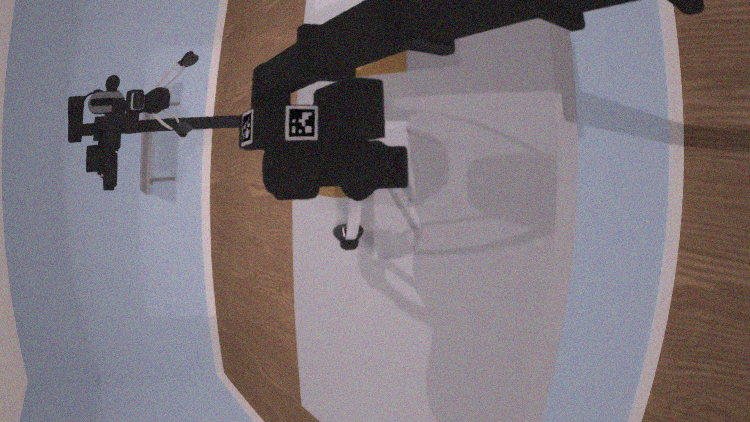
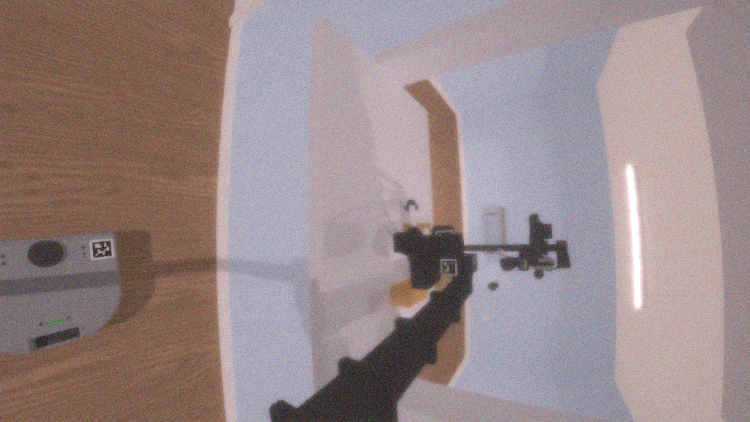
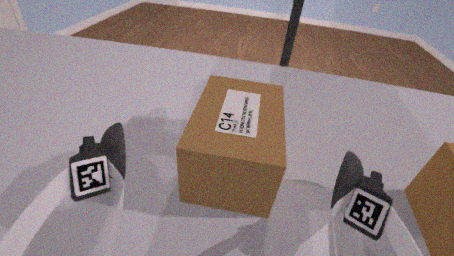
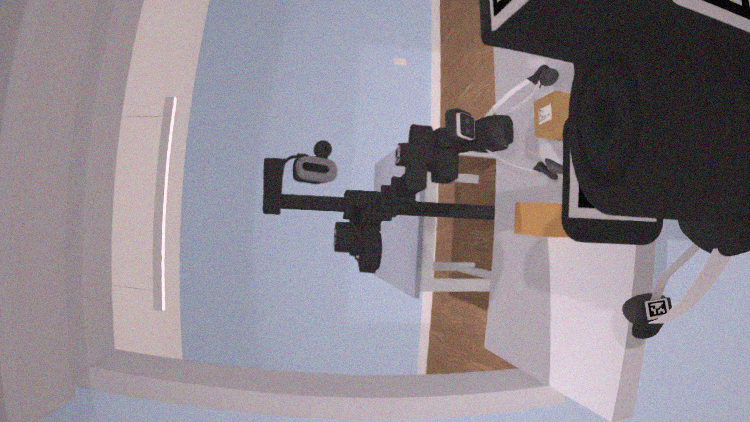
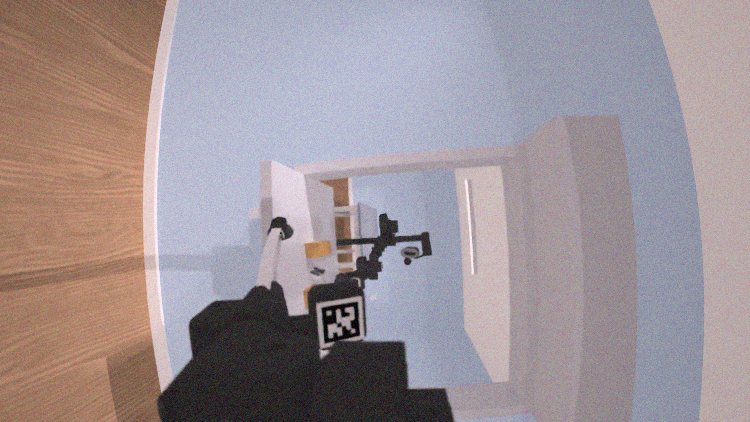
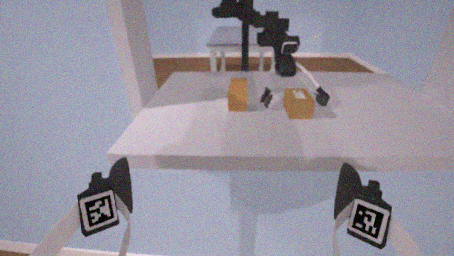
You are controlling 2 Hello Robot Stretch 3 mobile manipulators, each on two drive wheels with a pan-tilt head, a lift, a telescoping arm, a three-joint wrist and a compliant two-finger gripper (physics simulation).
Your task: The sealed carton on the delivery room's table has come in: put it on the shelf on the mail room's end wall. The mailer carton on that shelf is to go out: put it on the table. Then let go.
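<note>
A carton labelled C14 (image 3: pixel 232 155) (image 4: pixel 553 128) (image 6: pixel 299 107) stands on the white counter (image 3: pixel 50 100) (image 4: pixel 592 325) (image 6: pixel 175 142) in the opening between the rooms. r1's gripper (image 3: pixel 230 167) (image 6: pixel 294 97) is open, one finger on each side of this carton, with gaps. A second brown carton (image 1: pixel 382 64) (image 3: pixel 437 195) (image 4: pixel 539 219) (image 6: pixel 238 95) stands on the counter beside it; its label does not show. r2's gripper (image 6: pixel 235 189) is open and empty off the counter's opposite edge. The end wall shelf cannot be made out.
A pale table (image 4: pixel 398 251) (image 5: pixel 367 217) (image 6: pixel 232 37) stands in the room behind r1's mast (image 4: pixel 451 209) (image 6: pixel 245 45). The opening's side post (image 6: pixel 135 55) rises beside the counter. r2's mast and head (image 1: pixel 112 125) (image 2: pixel 540 251) show beyond the counter.
</note>
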